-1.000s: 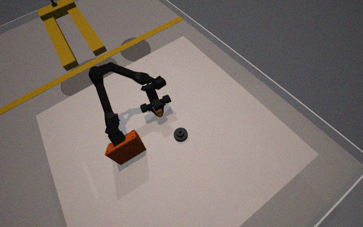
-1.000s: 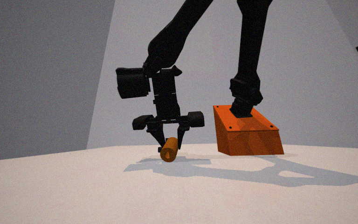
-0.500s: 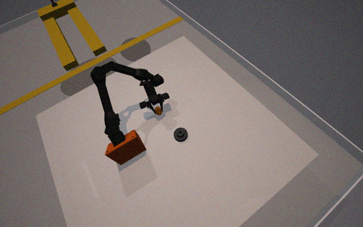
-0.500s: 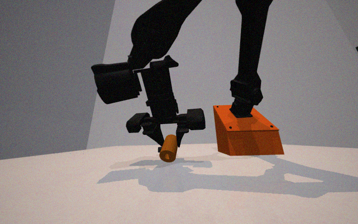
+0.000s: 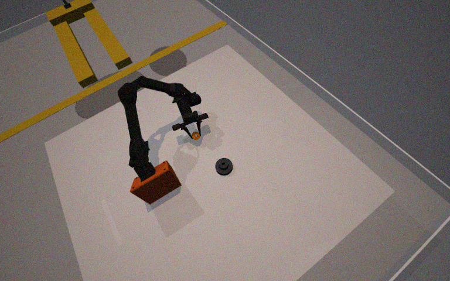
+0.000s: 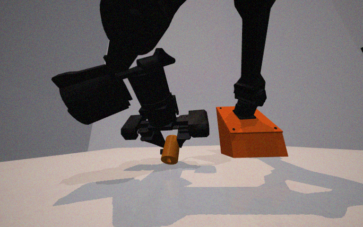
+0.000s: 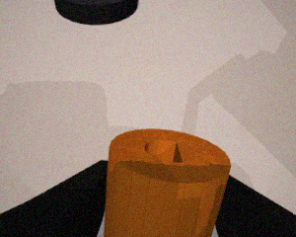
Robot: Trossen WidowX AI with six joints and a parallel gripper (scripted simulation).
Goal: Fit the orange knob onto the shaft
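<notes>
My gripper tip is now 3 cm short of the shaft, 20 cm to the left of it and 1 cm above it. Also, from my gripper tip: orange knob 2 cm to the left, 1 cm below.
</notes>
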